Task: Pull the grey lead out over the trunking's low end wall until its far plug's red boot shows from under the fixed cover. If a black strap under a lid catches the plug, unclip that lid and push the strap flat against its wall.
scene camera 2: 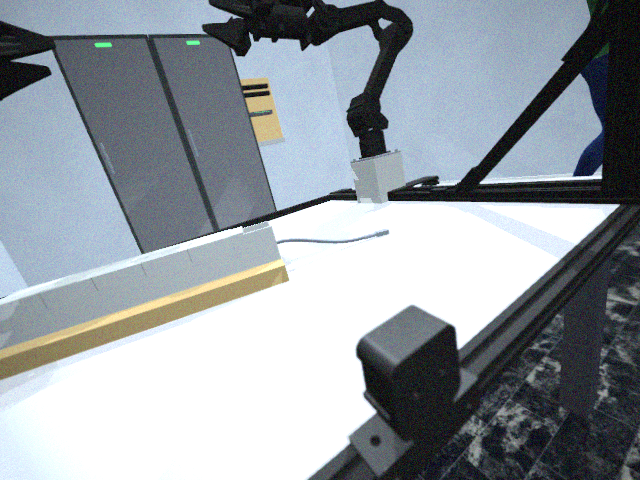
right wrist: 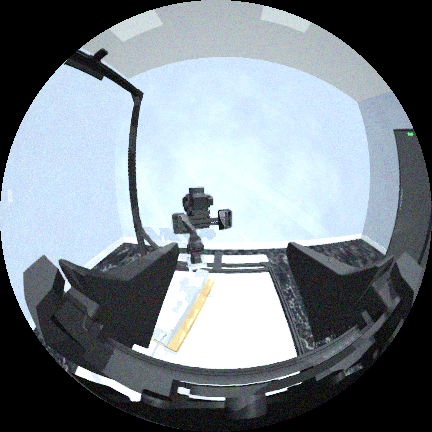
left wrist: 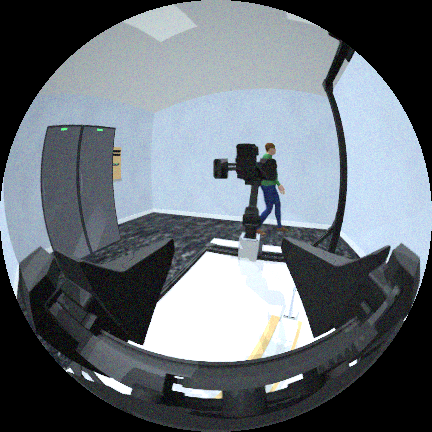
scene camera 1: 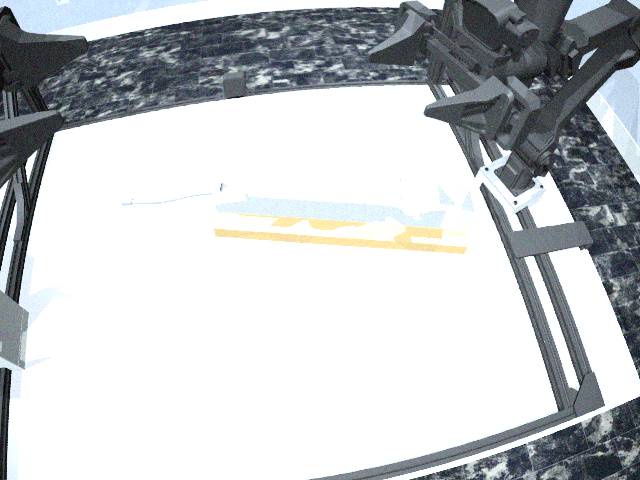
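Where they show: left gripper, fingertip midpoint: (scene camera 2: 52,58) (right wrist: 208,228) (left wrist: 229,244) (scene camera 1: 394,82); right gripper, fingertip midpoint: (scene camera 2: 205,15) (right wrist: 234,248) (left wrist: 238,163) (scene camera 1: 74,75); left arm's base, link origin: (right wrist: 195,260) (scene camera 1: 514,178); right arm's base, link origin: (scene camera 2: 374,155) (left wrist: 249,235).
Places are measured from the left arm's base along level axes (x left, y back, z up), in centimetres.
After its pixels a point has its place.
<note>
The grey lead (scene camera 1: 170,200) {x -25.3, y -54.9, z -2.4 cm} (scene camera 2: 330,240) {x -25.5, y -54.4, z -2.1 cm} lies on the table, running out from one end of the pale trunking (scene camera 1: 330,209) (scene camera 2: 155,273); its free end has a small plug (scene camera 1: 127,203) {x -29.8, y -62.3, z -3.4 cm} (scene camera 2: 382,232) {x -30.8, y -61.8, z -3.5 cm}. The trunking stands along a tan base strip (scene camera 1: 336,241) {x -5.6, y -34.6, z -3.0 cm} (scene camera 2: 155,310) {x -16.2, y -30.6, z -2.1 cm} (right wrist: 192,320) {x -8.2, y -38.2, z -2.0 cm}. Its lids and fixed cover are washed out in scene camera 1; no red boot or black strap can be made out. My left gripper (scene camera 1: 398,83) {x 0.0, y -35.0, z 32.4 cm} (scene camera 2: 51,58) {x 0.0, y -35.0, z 32.4 cm} (left wrist: 229,244) {x 0.0, y -35.0, z 32.4 cm} is open and empty, high above the table. My right gripper (scene camera 1: 75,82) {x -3.9, y -59.4, z 40.5 cm} (scene camera 2: 206,14) {x -3.9, y -59.4, z 40.5 cm} (right wrist: 234,248) {x -3.9, y -59.4, z 40.5 cm} is open and empty, raised high, away from the lead.
Dark frame rails (scene camera 1: 537,320) {x 22.5, y -14.2, z -2.2 cm} (scene camera 2: 547,279) {x -52.3, y -51.4, z -4.8 cm} edge the white table. A dark camera block (scene camera 2: 408,351) {x -47.1, y -32.8, z 1.2 cm} sits on the near rail in scene camera 2. Grey cabinets (scene camera 2: 155,129) (left wrist: 80,185) stand beyond the table, and a person (left wrist: 270,190) stands behind the right arm.
</note>
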